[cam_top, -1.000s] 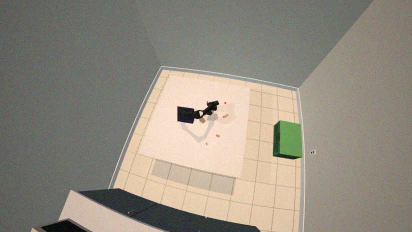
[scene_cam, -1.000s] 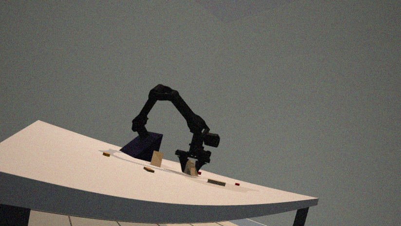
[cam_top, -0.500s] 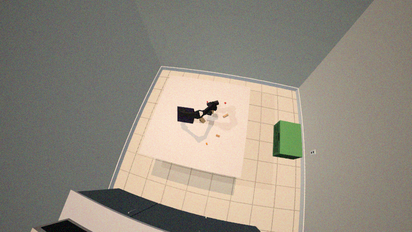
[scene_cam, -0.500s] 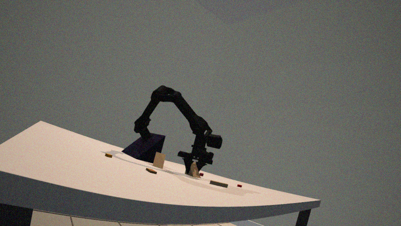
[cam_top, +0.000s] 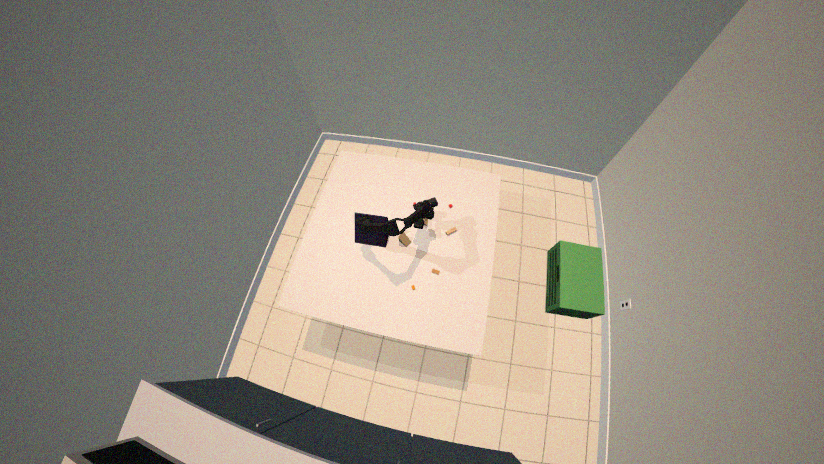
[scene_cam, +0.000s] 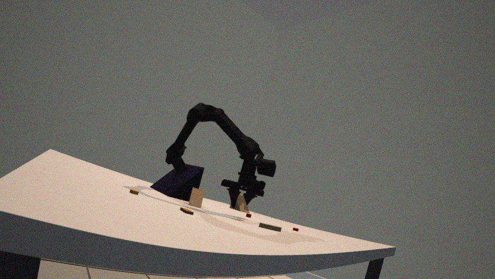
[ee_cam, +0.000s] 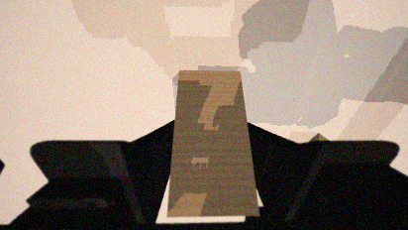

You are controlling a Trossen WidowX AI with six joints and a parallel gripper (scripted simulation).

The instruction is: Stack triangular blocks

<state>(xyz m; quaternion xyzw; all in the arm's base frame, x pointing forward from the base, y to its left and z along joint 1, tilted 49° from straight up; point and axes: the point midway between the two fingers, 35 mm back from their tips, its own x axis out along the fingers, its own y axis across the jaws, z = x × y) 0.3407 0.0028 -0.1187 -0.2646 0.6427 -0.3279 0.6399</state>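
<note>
Now: gripper tip 1 cm below the triangular block and 1 cm past it. From my gripper tip the other things lie so: flat tan block: 21 cm ahead, 4 cm to the right, 3 cm below; small orange piece: 45 cm to the right, 3 cm below, 1 cm ahead.
</note>
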